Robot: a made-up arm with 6 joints. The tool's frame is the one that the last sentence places. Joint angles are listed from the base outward.
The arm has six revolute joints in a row. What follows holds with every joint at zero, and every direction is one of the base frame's. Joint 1 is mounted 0.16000 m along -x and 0.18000 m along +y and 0.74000 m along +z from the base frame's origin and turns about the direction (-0.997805, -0.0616, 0.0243), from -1.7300 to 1.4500 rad. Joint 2 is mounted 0.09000 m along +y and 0.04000 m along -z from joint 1 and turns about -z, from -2.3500 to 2.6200 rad. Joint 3 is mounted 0.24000 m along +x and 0.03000 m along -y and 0.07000 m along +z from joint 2 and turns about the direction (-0.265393, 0.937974, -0.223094), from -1.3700 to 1.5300 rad. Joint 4 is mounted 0.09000 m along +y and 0.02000 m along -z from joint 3 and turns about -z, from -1.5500 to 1.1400 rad. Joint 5 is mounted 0.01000 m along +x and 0.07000 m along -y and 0.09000 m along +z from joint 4 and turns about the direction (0.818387, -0.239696, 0.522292), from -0.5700 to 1.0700 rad. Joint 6 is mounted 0.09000 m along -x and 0.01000 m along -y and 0.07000 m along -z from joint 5 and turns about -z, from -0.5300 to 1.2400 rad. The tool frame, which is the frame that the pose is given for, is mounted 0.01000 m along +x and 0.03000 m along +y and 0.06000 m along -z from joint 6; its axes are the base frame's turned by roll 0.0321, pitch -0.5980 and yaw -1.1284 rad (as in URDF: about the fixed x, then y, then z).
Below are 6 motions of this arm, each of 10 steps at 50 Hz.
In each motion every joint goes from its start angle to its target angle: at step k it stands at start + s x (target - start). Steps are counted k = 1, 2, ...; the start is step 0. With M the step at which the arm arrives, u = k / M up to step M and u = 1 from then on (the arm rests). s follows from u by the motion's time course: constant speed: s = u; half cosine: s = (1 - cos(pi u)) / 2; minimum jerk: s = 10 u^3 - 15 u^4 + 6 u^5.
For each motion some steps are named. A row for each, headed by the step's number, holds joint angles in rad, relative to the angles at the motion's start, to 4 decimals.
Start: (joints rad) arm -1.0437 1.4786 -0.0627 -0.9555 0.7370 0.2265
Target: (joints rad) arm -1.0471 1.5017 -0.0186 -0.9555 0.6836 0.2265
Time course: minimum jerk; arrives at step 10
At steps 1, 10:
1: 0.0000 0.0002 0.0004 0.0000 -0.0005 0.0000
10: -0.0034 0.0231 0.0441 0.0000 -0.0534 0.0000

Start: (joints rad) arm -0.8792 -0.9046 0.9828 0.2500 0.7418 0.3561
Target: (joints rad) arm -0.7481 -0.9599 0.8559 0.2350 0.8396 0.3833
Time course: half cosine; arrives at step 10
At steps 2, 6, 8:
2: 0.0125 -0.0053 -0.0121 -0.0014 0.0093 0.0026
6: 0.0858 -0.0362 -0.0831 -0.0098 0.0640 0.0178
8: 0.1186 -0.0500 -0.1148 -0.0136 0.0885 0.0246

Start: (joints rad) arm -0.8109 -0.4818 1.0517 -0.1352 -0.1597 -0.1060
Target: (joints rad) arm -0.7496 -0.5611 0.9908 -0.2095 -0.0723 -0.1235
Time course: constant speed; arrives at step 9
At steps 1, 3, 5, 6, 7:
1: 0.0068 -0.0088 -0.0068 -0.0083 0.0097 -0.0019
3: 0.0204 -0.0264 -0.0203 -0.0248 0.0291 -0.0058
5: 0.0341 -0.0441 -0.0338 -0.0413 0.0486 -0.0097
6: 0.0409 -0.0529 -0.0406 -0.0495 0.0583 -0.0117
7: 0.0477 -0.0617 -0.0474 -0.0578 0.0680 -0.0136

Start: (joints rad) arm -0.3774 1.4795 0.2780 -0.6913 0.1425 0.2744
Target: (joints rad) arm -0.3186 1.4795 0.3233 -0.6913 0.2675 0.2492
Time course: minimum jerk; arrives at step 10
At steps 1, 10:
1: 0.0005 0.0000 0.0004 0.0000 0.0011 -0.0002
10: 0.0588 0.0000 0.0453 0.0000 0.1250 -0.0252

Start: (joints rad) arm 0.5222 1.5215 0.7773 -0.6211 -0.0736 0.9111
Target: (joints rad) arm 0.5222 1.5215 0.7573 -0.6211 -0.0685 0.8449
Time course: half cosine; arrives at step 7
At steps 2, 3, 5, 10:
2: 0.0000 0.0000 -0.0038 0.0000 0.0010 -0.0125
3: 0.0000 0.0000 -0.0078 0.0000 0.0020 -0.0257
5: 0.0000 0.0000 -0.0162 0.0000 0.0041 -0.0537
10: 0.0000 0.0000 -0.0200 0.0000 0.0051 -0.0662

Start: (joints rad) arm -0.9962 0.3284 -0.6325 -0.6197 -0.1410 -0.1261
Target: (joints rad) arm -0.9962 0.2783 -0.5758 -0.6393 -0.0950 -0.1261
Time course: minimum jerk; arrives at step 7
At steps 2, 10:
2: 0.0000 -0.0072 0.0082 -0.0028 0.0067 0.0000
10: 0.0000 -0.0501 0.0567 -0.0196 0.0460 0.0000

